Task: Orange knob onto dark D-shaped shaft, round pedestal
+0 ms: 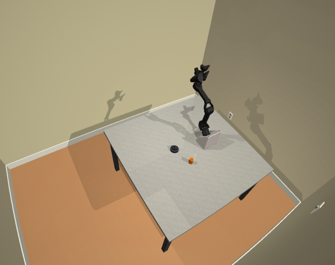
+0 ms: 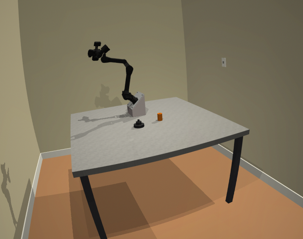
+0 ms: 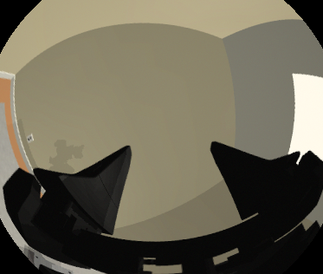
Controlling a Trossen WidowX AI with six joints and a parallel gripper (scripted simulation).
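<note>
Right now my gripper tip is 36 cm short of the orange knob, 50 cm to the right of it and 65 cm above it. Round my gripper tip: dark round pedestal (44 cm ahead, 31 cm to the left, 65 cm below).
</note>
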